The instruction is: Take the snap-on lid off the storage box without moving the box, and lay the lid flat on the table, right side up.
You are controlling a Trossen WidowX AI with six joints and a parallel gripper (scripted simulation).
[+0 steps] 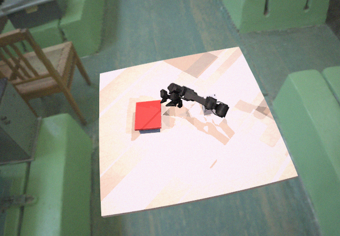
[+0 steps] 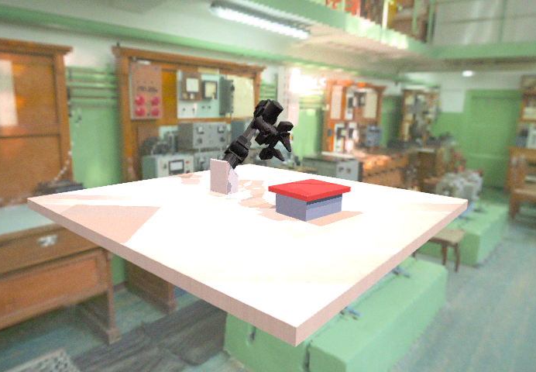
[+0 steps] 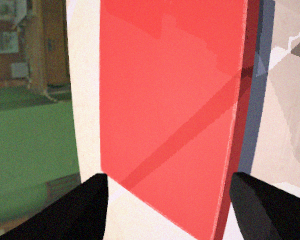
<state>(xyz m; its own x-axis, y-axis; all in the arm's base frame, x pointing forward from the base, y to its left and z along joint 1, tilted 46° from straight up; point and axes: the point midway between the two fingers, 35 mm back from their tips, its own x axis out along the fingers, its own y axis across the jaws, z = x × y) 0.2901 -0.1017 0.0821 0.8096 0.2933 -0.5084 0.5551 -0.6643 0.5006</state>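
Now: the flat red lid 12 cm ahead of my gripper tip, 3 cm to the right of it and 10 cm below it. The rest, counted from my gripper tip: grey-blue storage box (12 cm ahead, 3 cm to the right, 14 cm below).
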